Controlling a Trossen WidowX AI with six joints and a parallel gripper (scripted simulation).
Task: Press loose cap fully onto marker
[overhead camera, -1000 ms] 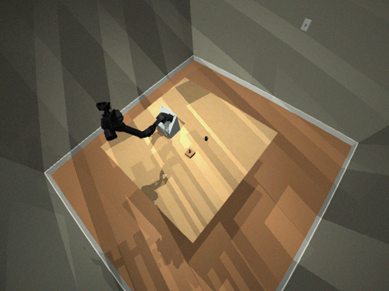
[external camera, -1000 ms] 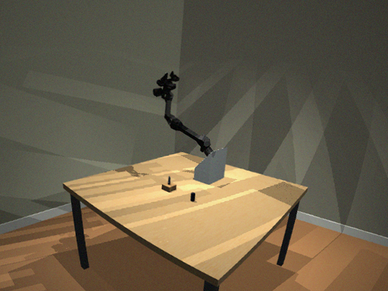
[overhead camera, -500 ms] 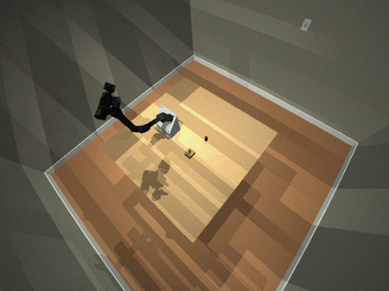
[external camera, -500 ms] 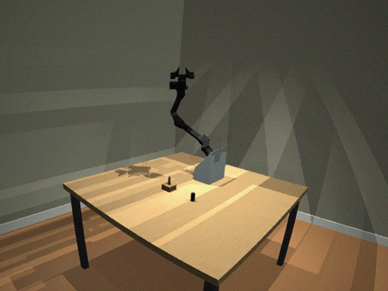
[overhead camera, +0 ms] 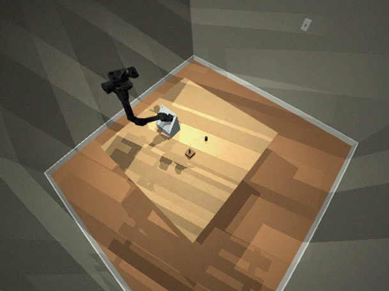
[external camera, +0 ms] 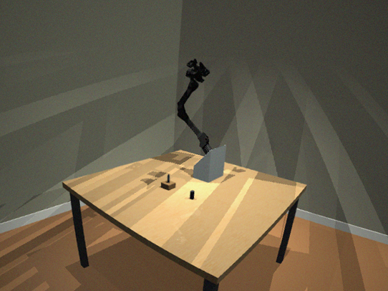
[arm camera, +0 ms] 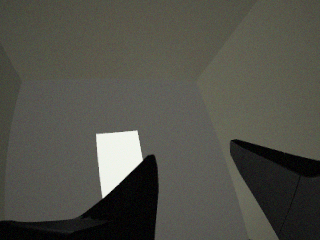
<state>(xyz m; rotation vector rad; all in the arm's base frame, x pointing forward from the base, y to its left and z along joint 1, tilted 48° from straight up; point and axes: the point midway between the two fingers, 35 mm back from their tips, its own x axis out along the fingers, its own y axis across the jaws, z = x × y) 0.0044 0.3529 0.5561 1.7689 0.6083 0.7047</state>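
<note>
Now: gripper tip 35 cm short of the black marker cap, 26 cm to the right of it and 83 cm above it. Also, from my gripper tip: holder block (32 cm ahead, 5 cm to the left, 84 cm below).
</note>
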